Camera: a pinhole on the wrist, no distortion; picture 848 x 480 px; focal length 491.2 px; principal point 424.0 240.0 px. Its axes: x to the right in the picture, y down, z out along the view. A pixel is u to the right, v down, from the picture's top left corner.
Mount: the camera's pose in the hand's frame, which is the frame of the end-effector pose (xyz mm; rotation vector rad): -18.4 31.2 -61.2 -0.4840 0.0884 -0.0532
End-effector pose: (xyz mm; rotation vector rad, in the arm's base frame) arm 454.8 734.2 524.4 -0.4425 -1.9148 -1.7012
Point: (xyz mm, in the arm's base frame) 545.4 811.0 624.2
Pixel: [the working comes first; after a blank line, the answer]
In the camera's frame: -20.2 45.8 152.9

359.2 387.2
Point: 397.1 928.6 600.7
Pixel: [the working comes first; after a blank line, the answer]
In the camera's frame: 68.1 -93.9 248.1

558.8 54.2
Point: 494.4 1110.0 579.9
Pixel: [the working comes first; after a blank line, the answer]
In the camera's frame: -57.2 -114.7 411.5

355.7 103.1
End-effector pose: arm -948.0 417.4 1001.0 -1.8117 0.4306 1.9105
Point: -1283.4 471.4 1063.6
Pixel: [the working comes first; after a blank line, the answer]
In the camera's frame: -65.2 -92.0 375.1

338.6 119.5
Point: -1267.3 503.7 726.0
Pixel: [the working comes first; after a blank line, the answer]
In the camera's frame: 273.7 -75.3 385.2

773.0 144.0
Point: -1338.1 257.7 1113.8
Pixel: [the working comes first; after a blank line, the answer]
In the camera's frame: -149.4 115.5 407.0

243.7 379.5
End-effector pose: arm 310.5 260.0 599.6 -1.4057 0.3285 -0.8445
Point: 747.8 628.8 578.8
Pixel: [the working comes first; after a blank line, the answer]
In the camera's frame: 3.9 -191.1 597.3

427.2 82.8
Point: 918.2 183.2 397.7
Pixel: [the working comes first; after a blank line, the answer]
In the camera's frame: 372.3 156.5 535.4

765.5 383.6
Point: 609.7 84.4 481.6
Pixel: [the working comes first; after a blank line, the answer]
In the camera's frame: 285.8 122.5 213.9

outside the picture
